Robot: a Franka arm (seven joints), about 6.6 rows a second.
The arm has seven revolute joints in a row. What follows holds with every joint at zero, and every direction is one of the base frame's.
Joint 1 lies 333 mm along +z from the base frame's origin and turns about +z.
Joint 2 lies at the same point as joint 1 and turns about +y.
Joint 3 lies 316 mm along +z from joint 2 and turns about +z.
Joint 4 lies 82.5 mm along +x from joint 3 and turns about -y.
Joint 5 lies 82.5 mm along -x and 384 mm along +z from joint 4 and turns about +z.
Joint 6 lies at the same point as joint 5 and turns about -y.
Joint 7 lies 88 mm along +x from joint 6 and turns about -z.
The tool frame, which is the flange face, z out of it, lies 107 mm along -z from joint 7; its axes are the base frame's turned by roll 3.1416, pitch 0 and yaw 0 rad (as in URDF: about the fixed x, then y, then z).
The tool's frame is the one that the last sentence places.
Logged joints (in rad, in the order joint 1, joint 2, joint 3, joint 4, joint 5, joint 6, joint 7), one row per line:
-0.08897, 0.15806, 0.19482, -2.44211, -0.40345, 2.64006, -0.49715
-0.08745, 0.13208, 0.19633, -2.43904, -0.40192, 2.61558, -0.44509
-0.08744, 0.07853, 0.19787, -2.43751, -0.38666, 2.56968, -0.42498
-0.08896, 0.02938, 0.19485, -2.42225, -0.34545, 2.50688, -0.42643
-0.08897, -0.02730, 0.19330, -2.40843, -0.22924, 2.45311, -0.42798
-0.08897, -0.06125, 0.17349, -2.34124, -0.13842, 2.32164, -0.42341
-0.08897, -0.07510, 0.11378, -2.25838, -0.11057, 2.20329, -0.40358
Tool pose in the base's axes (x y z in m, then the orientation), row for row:
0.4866, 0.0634, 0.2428, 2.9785, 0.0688, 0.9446
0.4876, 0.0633, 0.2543, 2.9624, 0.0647, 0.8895
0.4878, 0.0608, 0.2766, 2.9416, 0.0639, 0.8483
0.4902, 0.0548, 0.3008, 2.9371, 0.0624, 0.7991
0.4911, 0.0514, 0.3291, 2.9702, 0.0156, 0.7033
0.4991, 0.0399, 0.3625, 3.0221, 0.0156, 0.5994
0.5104, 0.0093, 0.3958, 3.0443, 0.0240, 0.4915
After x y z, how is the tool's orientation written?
As angles about the fixed x, y, z axes (roll, pitch, yaw), in radians.
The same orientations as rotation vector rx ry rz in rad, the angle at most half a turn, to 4 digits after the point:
2.6367, 1.3564, 0.0194
2.6611, 1.2778, 0.0279
2.6692, 1.2156, 0.0357
2.6945, 1.1480, 0.0327
2.7919, 1.0265, 0.0662
2.8875, 0.8937, 0.0309
2.9496, 0.7416, 0.0006

